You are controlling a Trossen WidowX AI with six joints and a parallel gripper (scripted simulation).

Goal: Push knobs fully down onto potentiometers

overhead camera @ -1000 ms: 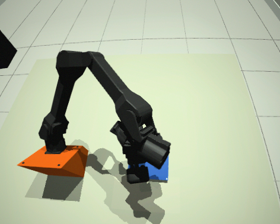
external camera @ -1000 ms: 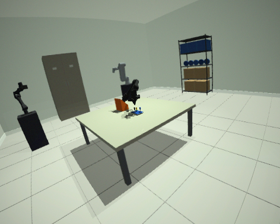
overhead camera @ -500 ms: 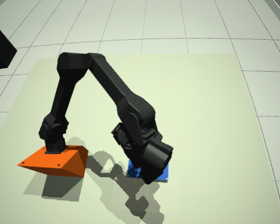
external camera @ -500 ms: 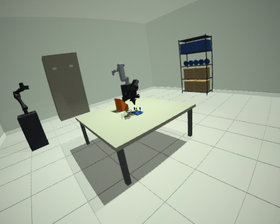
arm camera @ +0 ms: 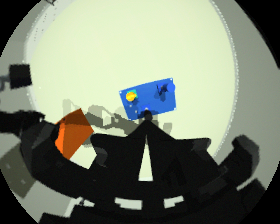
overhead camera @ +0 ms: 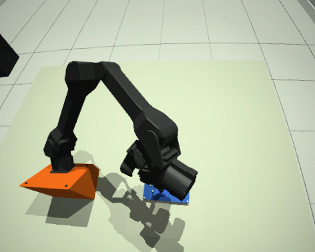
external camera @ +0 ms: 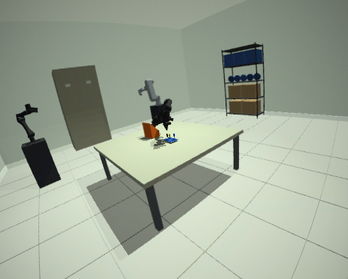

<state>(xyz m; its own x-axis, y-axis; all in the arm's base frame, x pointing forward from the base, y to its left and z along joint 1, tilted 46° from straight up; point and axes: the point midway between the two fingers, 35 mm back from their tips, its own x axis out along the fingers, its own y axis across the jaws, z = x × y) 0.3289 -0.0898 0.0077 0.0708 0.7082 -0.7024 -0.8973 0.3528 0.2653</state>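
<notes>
Right now my gripper tip is 1 cm to the left of the black knob and 6 cm above it. The rest, counted from my gripper tip: yellow knob 2 cm behind, 4 cm to the left, 7 cm below.
</notes>
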